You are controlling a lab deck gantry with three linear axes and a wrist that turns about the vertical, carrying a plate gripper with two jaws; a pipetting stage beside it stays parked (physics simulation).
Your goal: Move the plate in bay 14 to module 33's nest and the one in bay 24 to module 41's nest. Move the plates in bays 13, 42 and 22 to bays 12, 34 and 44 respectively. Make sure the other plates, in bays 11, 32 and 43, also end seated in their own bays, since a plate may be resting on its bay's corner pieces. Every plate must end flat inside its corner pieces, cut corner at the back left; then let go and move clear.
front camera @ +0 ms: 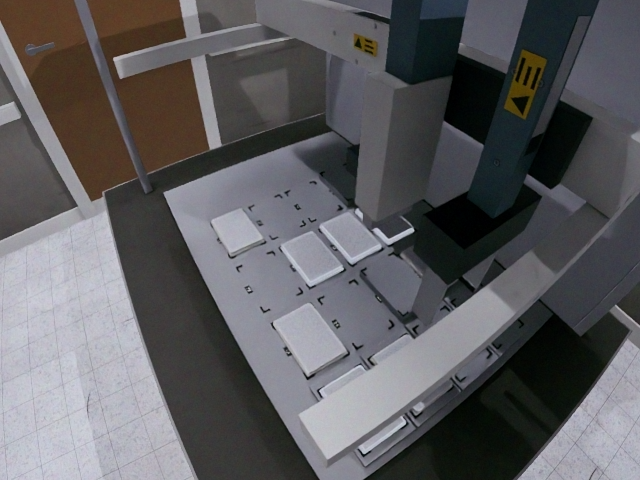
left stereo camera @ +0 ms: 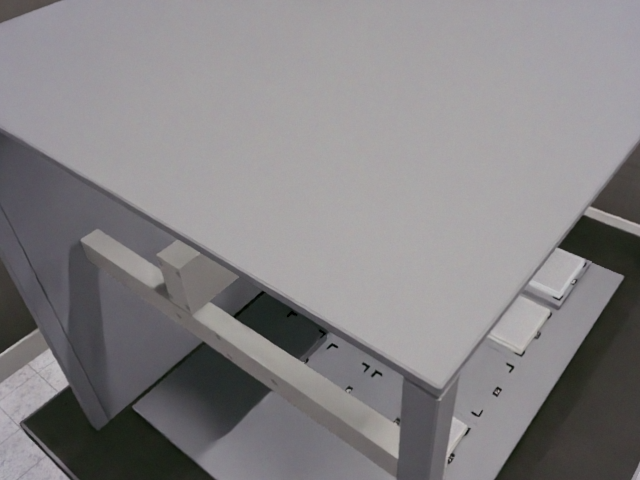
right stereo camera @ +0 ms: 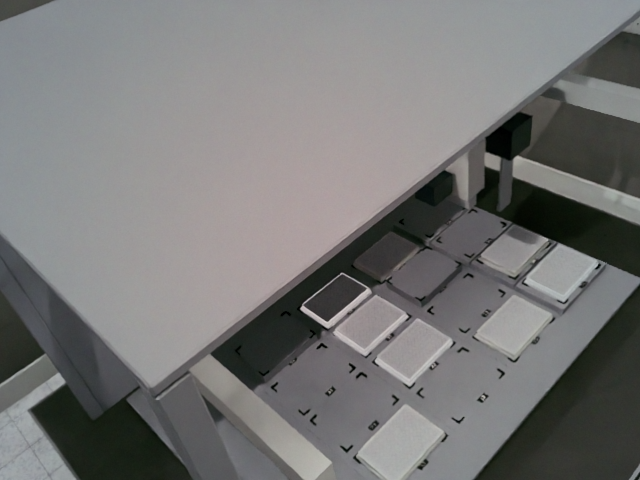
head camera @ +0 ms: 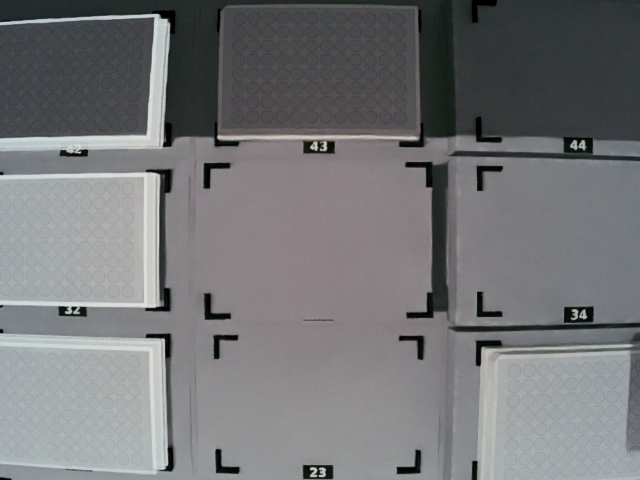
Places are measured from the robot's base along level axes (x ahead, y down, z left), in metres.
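Pixels of known places: gripper, between the fingertips: (front camera: 445, 299) (right stereo camera: 480, 196); robot's base, origin of its link: (front camera: 211, 224).
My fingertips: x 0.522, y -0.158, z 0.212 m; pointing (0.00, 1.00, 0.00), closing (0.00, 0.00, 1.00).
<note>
For each thing: its top centre in the pictures, then the offset to it from my fingertips. "*": a spot on its surface instead. Level surfaces: height alone.
- Plate 43, centre of its top: (head camera: 319, 66) (right stereo camera: 386, 253) (front camera: 433, 261) dx -0.130, dy +0.143, dz +0.152 m
- Plate 42, centre of its top: (head camera: 59, 77) (right stereo camera: 335, 296) (front camera: 385, 217) dx -0.294, dy +0.141, dz +0.148 m
- plate 22, centre of its top: (head camera: 61, 407) (right stereo camera: 413, 348) (front camera: 311, 254) dx -0.294, dy +0.143, dz -0.062 m
- Plate 32, centre of its top: (head camera: 49, 240) (right stereo camera: 370, 320) (front camera: 350, 233) dx -0.297, dy +0.141, dz +0.045 m
- plate 11, centre of its top: (right stereo camera: 400, 442) (front camera: 236, 228) dx -0.458, dy +0.143, dz -0.169 m
- plate 13, centre of its top: (front camera: 309, 335) (right stereo camera: 513, 323) (left stereo camera: 516, 319) dx -0.130, dy +0.143, dz -0.169 m
- plate 14, centre of its top: (front camera: 362, 405) (right stereo camera: 561, 269) (left stereo camera: 553, 267) dx +0.034, dy +0.129, dz -0.169 m
- plate 24, centre of its top: (head camera: 590, 419) (front camera: 412, 370) (right stereo camera: 514, 247) dx +0.034, dy +0.129, dz -0.062 m
- Module 33's nest, a spot on its surface: (head camera: 317, 237) * dx -0.131, dy +0.139, dz +0.047 m
- module 41's nest, a spot on its surface: (right stereo camera: 276, 343) * dx -0.457, dy +0.139, dz +0.149 m
- Bay 34, a spot on its surface: (head camera: 558, 237) * dx +0.019, dy +0.143, dz +0.048 m
- bay 44, a spot on its surface: (head camera: 558, 72) * dx +0.022, dy +0.143, dz +0.153 m
- enclosure top, height of its surface: dy -0.533 m
My gripper (front camera: 448, 304) is open and empty, raised over the deck's right side; its near jaw partly hides the far one. Plate 43 (head camera: 318, 72) (right stereo camera: 386, 255) covers parts of its corner pieces; whether it is seated I cannot tell. Plate 42 (head camera: 72, 82) (right stereo camera: 336, 299) and plate 22 (head camera: 77, 408) (right stereo camera: 413, 351) look slightly skewed. Plate 32 (head camera: 67, 240) (right stereo camera: 369, 324), plate 11 (front camera: 237, 231) (right stereo camera: 400, 441), plate 13 (front camera: 310, 338) (right stereo camera: 512, 326), plate 14 (right stereo camera: 562, 272) and plate 24 (head camera: 558, 413) (right stereo camera: 511, 250) lie in their bays. Module 33's nest (head camera: 317, 237) and module 41's nest (right stereo camera: 276, 343) are empty.
The parked pipetting stage (front camera: 392, 144) hangs left of the gripper. A pale beam (front camera: 439, 366) crosses the front view over bays 14 and 24. Bay 34 (head camera: 558, 237) and bay 44 (head camera: 558, 72) hold no plate. The enclosure top (left stereo camera: 330, 155) hides much of the deck.
</note>
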